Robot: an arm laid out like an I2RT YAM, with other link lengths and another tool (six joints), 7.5 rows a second.
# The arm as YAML. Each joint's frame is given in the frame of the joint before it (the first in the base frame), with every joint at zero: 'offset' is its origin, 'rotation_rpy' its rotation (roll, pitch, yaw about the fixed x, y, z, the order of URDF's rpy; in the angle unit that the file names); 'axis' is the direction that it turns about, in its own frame. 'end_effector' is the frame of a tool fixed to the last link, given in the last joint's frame.
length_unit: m
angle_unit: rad
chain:
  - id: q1
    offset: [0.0, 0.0, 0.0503]
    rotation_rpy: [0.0, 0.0, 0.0]
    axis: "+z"
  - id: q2
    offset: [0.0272, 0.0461, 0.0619]
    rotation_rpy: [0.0, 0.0, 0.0]
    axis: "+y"
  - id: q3
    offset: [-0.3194, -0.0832, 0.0]
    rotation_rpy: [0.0, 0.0, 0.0]
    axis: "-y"
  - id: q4
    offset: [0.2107, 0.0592, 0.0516]
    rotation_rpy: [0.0, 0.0, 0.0]
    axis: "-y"
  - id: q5
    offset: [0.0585, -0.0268, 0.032]
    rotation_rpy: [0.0, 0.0, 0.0]
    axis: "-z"
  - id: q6
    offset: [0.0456, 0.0, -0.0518]
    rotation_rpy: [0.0, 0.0, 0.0]
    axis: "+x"
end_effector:
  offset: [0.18, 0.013, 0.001]
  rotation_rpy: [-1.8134, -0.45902, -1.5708]
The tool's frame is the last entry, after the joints.
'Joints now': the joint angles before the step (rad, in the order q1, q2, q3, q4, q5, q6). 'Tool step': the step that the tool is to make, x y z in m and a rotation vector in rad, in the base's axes. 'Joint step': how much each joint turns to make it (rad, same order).
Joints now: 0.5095 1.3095 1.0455 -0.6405 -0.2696 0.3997
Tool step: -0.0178 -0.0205 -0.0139 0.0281 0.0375 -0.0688
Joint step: -0.0436 -0.0862 -0.1133 0.0203 -0.0179 0.0478
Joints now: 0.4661 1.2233 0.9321 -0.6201 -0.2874 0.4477
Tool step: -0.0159 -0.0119 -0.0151 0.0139 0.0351 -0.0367
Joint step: -0.0232 -0.0556 -0.0878 0.0151 -0.0140 0.0289
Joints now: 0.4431 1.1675 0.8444 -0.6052 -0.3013 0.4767
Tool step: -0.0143 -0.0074 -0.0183 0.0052 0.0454 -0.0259
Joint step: -0.0097 -0.0295 -0.0793 0.0195 -0.0099 0.0285
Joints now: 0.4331 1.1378 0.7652 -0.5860 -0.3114 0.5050
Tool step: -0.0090 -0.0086 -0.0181 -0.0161 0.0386 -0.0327
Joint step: -0.0018 -0.0118 -0.0624 0.0171 0.0161 0.0277
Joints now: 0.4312 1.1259 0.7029 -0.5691 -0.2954 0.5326
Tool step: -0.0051 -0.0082 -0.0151 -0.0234 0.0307 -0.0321
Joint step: 0.0003 0.0003 -0.0446 0.0139 0.0244 0.0239
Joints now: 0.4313 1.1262 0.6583 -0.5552 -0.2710 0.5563
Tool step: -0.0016 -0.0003 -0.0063 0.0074 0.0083 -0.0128
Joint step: 0.0008 -0.0004 -0.0310 0.0309 -0.0016 0.0175
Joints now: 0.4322 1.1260 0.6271 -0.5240 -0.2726 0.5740
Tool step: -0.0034 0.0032 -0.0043 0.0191 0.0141 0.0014
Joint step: 0.0001 0.0033 -0.0248 0.0264 -0.0205 0.0115
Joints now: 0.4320 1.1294 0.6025 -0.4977 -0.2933 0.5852
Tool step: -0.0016 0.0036 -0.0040 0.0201 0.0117 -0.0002
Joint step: -0.0012 0.0085 -0.0238 0.0336 -0.0203 0.0117
